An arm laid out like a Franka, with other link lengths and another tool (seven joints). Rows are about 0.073 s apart.
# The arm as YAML. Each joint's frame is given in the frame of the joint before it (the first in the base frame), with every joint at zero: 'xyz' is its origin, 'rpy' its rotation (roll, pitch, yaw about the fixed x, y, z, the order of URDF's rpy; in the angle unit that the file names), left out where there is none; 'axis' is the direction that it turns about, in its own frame. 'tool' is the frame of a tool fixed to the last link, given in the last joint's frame.
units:
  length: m
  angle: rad
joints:
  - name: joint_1
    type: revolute
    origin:
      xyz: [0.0, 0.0, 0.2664]
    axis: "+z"
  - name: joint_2
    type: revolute
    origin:
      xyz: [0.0, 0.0, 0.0]
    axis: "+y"
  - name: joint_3
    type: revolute
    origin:
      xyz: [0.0, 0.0, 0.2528]
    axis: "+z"
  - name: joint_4
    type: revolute
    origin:
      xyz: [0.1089, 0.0, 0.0]
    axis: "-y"
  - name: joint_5
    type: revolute
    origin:
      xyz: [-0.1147, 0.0, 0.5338]
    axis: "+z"
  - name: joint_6
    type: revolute
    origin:
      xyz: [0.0, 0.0, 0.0]
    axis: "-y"
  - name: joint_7
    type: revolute
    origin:
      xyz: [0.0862, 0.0, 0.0]
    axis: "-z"
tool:
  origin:
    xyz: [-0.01, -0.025, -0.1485]
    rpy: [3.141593, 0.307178, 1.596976]
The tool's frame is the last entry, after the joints.
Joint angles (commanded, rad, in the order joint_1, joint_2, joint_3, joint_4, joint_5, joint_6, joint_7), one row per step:
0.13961, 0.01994, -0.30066, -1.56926, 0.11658, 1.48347, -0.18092
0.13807, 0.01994, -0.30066, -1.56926, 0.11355, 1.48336, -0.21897
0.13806, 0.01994, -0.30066, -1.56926, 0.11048, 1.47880, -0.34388
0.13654, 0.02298, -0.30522, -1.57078, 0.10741, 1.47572, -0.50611
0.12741, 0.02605, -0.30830, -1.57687, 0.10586, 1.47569, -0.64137
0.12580, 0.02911, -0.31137, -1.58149, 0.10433, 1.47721, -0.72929
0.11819, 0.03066, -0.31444, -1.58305, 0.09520, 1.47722, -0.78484
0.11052, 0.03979, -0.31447, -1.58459, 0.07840, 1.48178, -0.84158
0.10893, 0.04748, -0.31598, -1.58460, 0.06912, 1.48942, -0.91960
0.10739, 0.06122, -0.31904, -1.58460, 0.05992, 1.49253, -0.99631
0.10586, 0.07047, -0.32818, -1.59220, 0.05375, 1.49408, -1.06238
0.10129, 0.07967, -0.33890, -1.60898, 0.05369, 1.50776, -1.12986
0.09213, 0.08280, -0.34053, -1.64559, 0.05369, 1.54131, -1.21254
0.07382, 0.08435, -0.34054, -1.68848, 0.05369, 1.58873, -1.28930
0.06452, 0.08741, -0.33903, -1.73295, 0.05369, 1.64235, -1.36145
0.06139, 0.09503, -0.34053, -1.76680, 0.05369, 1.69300, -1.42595
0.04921, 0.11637, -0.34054, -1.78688, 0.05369, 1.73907, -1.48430
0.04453, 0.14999, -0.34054, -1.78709, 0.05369, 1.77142, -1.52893
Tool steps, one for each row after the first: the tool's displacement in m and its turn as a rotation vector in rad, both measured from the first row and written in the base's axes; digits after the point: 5 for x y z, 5 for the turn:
0.00068, -0.00188, -0.00010, 0.00029, -0.00412, 0.03614
0.00313, -0.00305, -0.00077, 0.00913, -0.01446, 0.16014
0.00662, -0.00811, -0.00440, 0.02190, -0.02608, 0.31473
0.00877, -0.01681, -0.01055, 0.03528, -0.03347, 0.43602
0.01091, -0.02002, -0.01557, 0.04391, -0.03784, 0.51793
0.01071, -0.02872, -0.01761, 0.04185, -0.03774, 0.56249
0.01269, -0.03646, -0.02447, 0.03286, -0.02998, 0.61134
0.01640, -0.03963, -0.02930, 0.03086, -0.03290, 0.68550
0.02000, -0.04346, -0.03869, 0.03330, -0.02509, 0.75706
0.02055, -0.05113, -0.04971, 0.04175, -0.01422, 0.81163
0.02111, -0.06151, -0.06551, 0.05436, -0.00991, 0.86182
0.02219, -0.06907, -0.08807, 0.06817, -0.01367, 0.93044
0.02170, -0.08245, -0.11239, 0.07536, -0.02464, 0.98546
0.02277, -0.08820, -0.13829, 0.07905, -0.03658, 1.04646
0.02491, -0.09168, -0.16086, 0.07749, -0.04827, 1.10376
0.02682, -0.10094, -0.18495, 0.07447, -0.05281, 1.14800
0.03165, -0.10511, -0.20665, 0.07186, -0.04827, 1.18722

